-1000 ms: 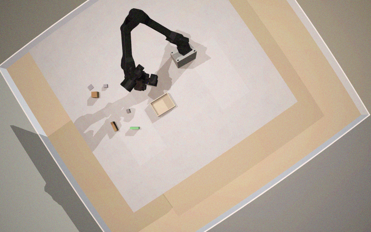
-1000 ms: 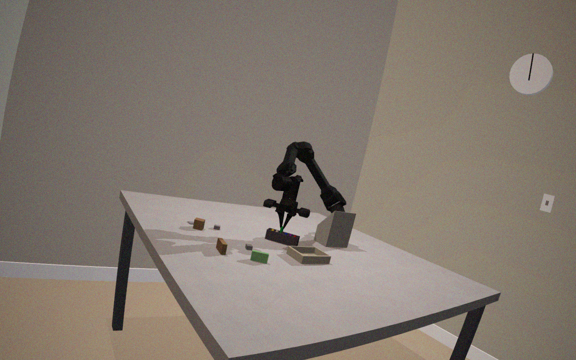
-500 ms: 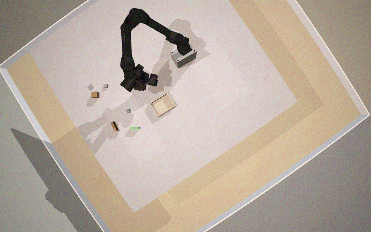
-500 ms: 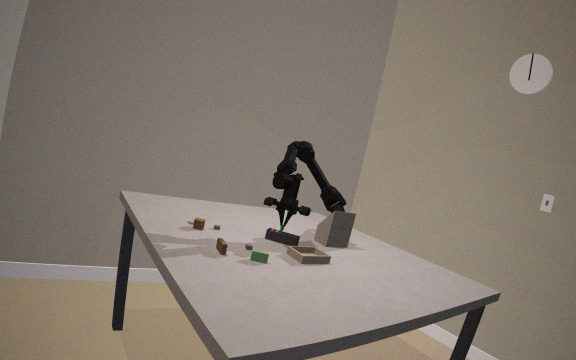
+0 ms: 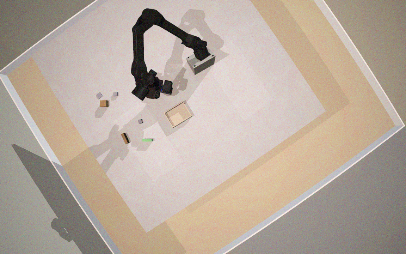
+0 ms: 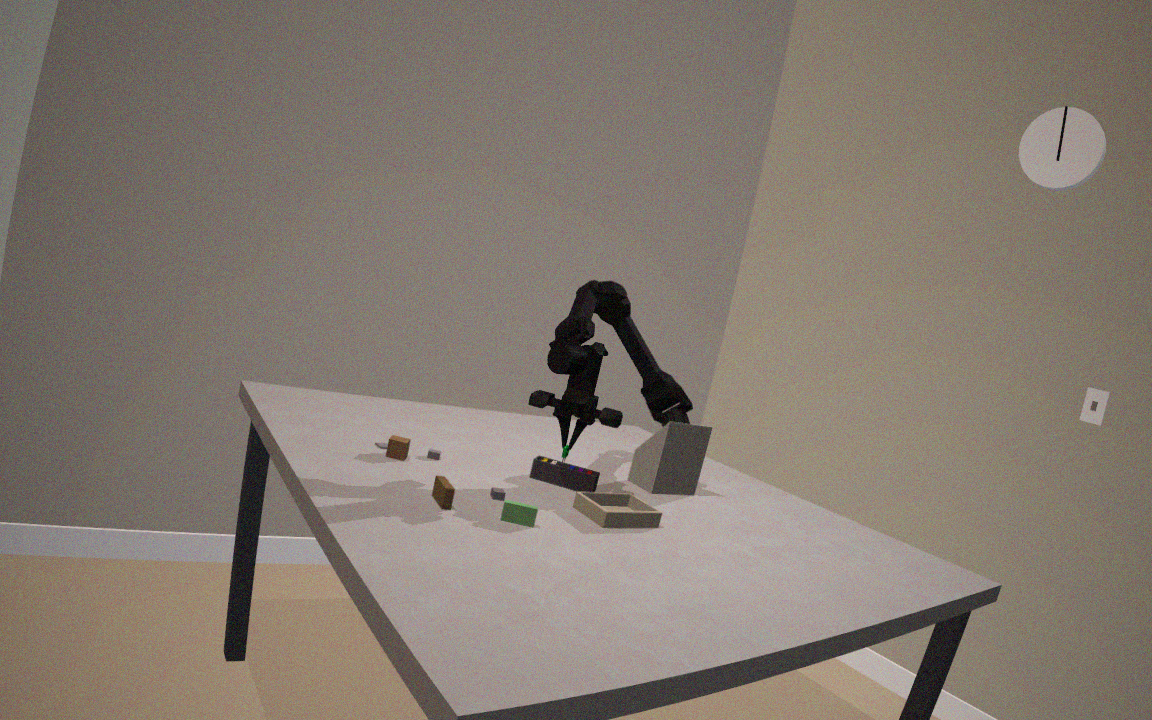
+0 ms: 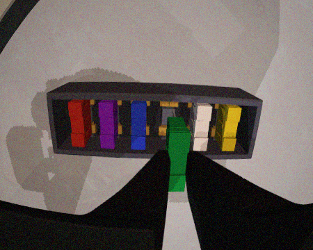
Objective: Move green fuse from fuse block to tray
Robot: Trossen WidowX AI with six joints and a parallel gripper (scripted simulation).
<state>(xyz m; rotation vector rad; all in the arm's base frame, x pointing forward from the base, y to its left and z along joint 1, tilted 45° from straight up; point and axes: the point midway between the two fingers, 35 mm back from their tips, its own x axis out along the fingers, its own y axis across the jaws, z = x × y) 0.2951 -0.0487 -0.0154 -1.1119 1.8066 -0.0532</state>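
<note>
My gripper tip is 190 mm to the right of the tray and 70 mm above it. Also, from my gripper tip: green fuse 10 mm below.
</note>
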